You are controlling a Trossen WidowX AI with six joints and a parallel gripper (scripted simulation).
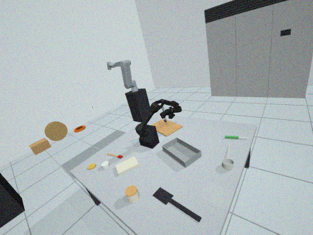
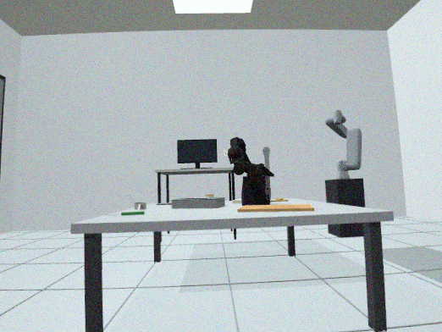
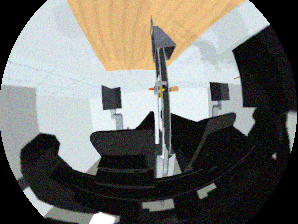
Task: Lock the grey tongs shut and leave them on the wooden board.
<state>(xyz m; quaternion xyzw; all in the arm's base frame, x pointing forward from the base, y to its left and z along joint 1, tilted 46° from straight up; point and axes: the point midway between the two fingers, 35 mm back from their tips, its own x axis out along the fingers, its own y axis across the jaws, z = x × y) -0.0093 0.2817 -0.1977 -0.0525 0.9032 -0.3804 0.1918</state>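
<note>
Now: gripper tip 170 mm above the wooden board. Also, from my gripper tip: roasting tin: 420 mm ahead, 330 mm to the right, 150 mm below; red-tipped brush: 630 mm to the right, 170 mm below, 130 mm behind; cream block: 670 mm to the right, 160 mm below, 100 mm ahead.
</note>
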